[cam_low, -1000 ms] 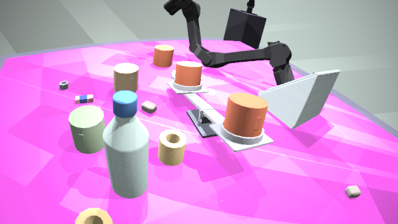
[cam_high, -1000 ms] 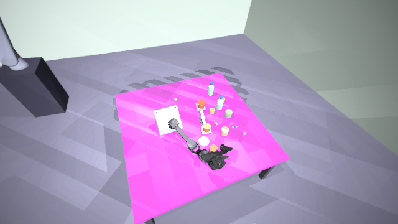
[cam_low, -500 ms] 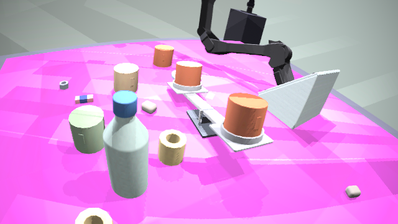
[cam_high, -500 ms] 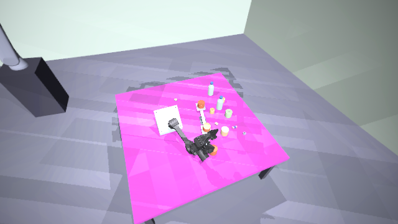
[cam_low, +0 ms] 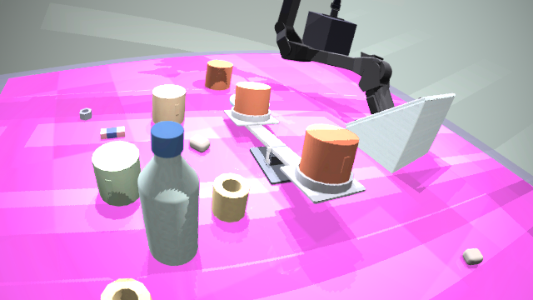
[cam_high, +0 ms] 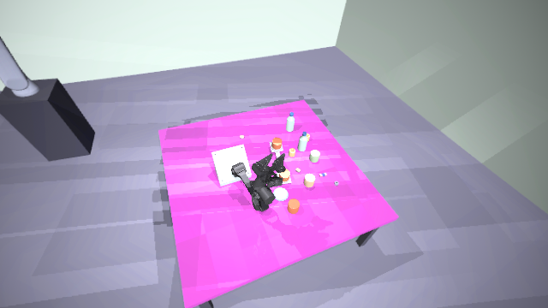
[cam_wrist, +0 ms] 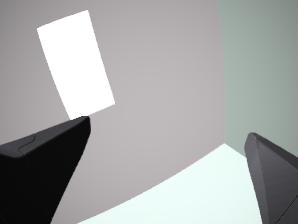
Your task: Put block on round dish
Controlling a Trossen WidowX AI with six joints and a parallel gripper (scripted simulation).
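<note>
My gripper tip is now 16 cm short of the orange cup, 22 cm to the right of it and 52 cm above it. Round my gripper tip: round dish: 10 cm ahead, 14 cm to the left, 58 cm below; then light blue block: 16 cm ahead, 24 cm to the left, 54 cm below; then tan cup: 31 cm ahead, 19 cm to the left, 54 cm below.
</note>
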